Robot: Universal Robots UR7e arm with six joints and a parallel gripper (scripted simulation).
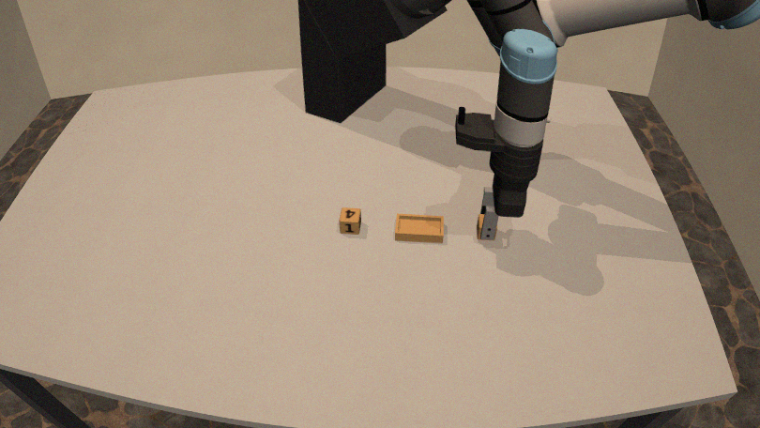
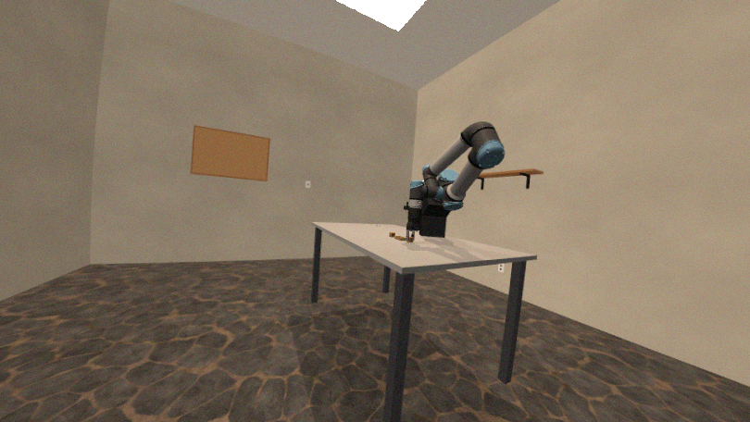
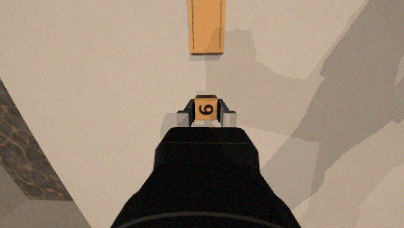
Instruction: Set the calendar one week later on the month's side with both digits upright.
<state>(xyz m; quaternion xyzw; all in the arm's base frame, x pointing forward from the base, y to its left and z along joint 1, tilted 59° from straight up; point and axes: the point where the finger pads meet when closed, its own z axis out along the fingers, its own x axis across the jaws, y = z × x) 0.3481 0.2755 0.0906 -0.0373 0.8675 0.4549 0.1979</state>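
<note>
The cube is 10 mm below my hand. Also, from my hand: orange tray: 30 mm ahead, 100 mm to the right, 20 mm below.
</note>
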